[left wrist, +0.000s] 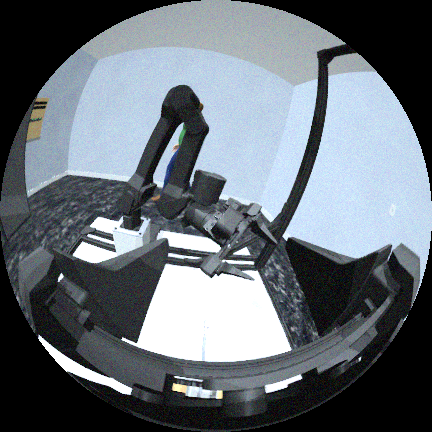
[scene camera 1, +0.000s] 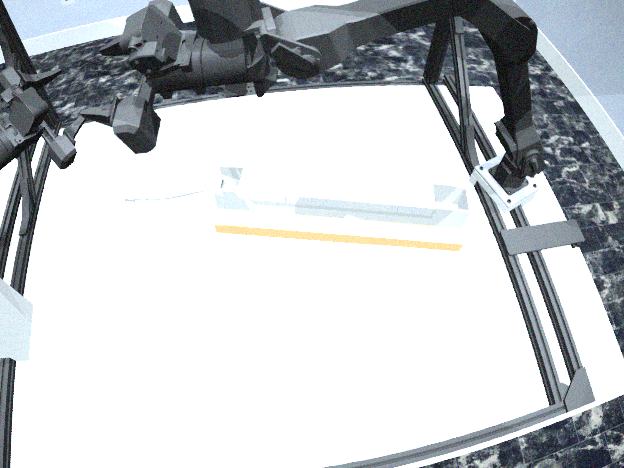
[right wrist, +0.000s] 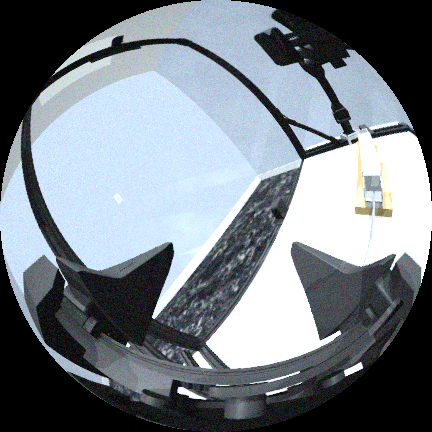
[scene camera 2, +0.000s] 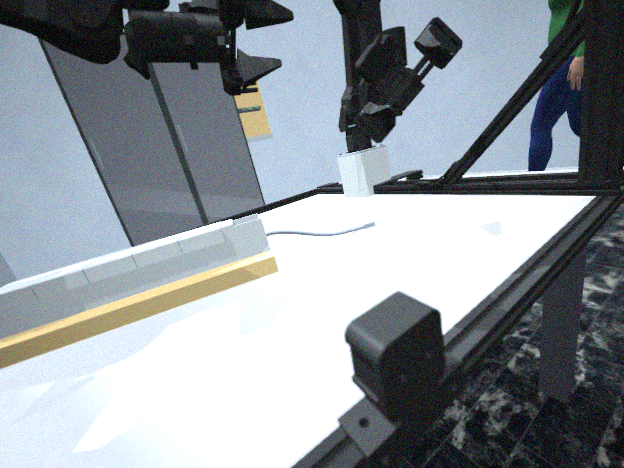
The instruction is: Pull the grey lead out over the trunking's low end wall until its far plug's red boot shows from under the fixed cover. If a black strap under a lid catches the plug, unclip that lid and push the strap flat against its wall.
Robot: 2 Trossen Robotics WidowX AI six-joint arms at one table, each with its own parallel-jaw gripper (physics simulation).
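Where they show: left gripper, fingertip midpoint: (left wrist: 229, 244) (scene camera 1: 91, 82) (scene camera 2: 286, 42); right gripper, fingertip midpoint: (left wrist: 266, 261) (scene camera 1: 76, 89) (right wrist: 234, 248) (scene camera 2: 415, 79); left arm's base, origin of the base link: (scene camera 1: 508, 177) (right wrist: 348, 131); right arm's base, origin of the base link: (left wrist: 131, 223) (scene camera 2: 360, 150).
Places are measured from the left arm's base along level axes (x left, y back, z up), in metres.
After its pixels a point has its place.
Note:
The grey lead (scene camera 1: 168, 196) @[y -0.555, x -0.259, z -0.026 m] (scene camera 2: 317, 233) @[y -0.542, x -0.254, z -0.023 m] (left wrist: 204, 340) @[y -0.577, x -0.275, z -0.032 m] (right wrist: 371, 230) @[y -0.529, x -0.242, z -0.015 m] lies on the table, running from the trunking's left end in scene camera 1. The pale trunking (scene camera 1: 362, 209) (scene camera 2: 181, 246) stands lengthwise, with translucent-looking walls and cover sections. Strap, far plug and red boot cannot be made out. My left gripper (scene camera 1: 91, 82) @[y -0.602, x -0.233, z 0.273 m] (scene camera 2: 286, 39) @[y -0.602, x -0.233, z 0.273 m] is open and empty, raised above and beyond the lead's free end in scene camera 1. My right gripper (scene camera 1: 70, 95) @[y -0.643, x -0.403, z 0.164 m] (left wrist: 266, 261) @[y -0.643, x -0.403, z 0.164 m] (right wrist: 234, 248) @[y -0.643, x -0.403, z 0.164 m] is open and empty, raised at the far left, away from the lead.
An orange-yellow strip (scene camera 1: 337, 236) @[y -0.342, x -0.054, z -0.024 m] (scene camera 2: 141, 307) @[y -0.299, x -0.158, z -0.026 m] runs along the trunking's near side. Dark frame rails (scene camera 1: 524, 302) @[y -0.134, x 0.200, z -0.023 m] border the table. A white arm mount (scene camera 2: 358, 173) @[y -0.868, x -0.166, z 0.024 m] stands at the back in scene camera 2, and a black box (scene camera 2: 398, 347) @[y -0.327, x -0.472, z 0.006 m] sits on the near rail.

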